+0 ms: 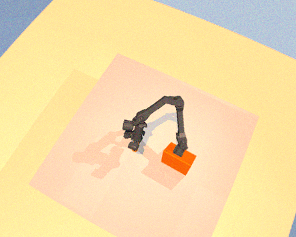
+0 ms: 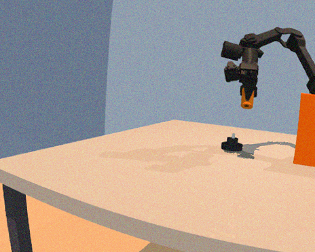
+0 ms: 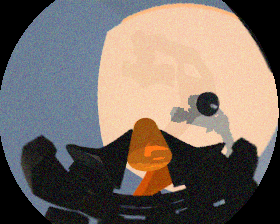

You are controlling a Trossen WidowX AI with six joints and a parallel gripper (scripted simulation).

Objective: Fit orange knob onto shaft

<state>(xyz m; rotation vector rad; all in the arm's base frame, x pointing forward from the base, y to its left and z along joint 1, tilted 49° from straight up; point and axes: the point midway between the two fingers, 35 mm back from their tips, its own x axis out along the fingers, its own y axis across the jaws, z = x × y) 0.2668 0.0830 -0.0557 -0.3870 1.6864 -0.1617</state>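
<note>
Now: gripper tip 30 mm below the orange knob and 20 mm to the left of it. The rest, counted from my gripper tip: dark round pedestal 160 mm below, 150 mm to the right, 80 mm ahead.
</note>
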